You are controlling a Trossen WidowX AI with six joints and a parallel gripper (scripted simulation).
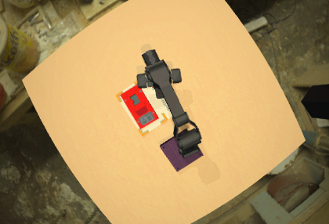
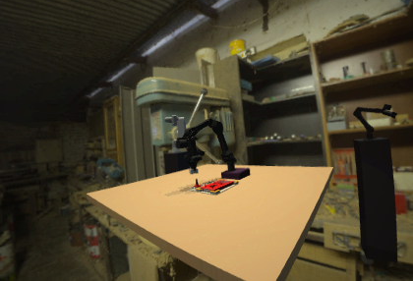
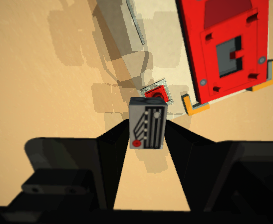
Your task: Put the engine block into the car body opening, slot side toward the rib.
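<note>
Right now the black peg is 8 cm below my gripper tip, 2 cm to the left of it and 1 cm ahead of it. Also, from my gripper tip: engine block (1 cm below).
</note>
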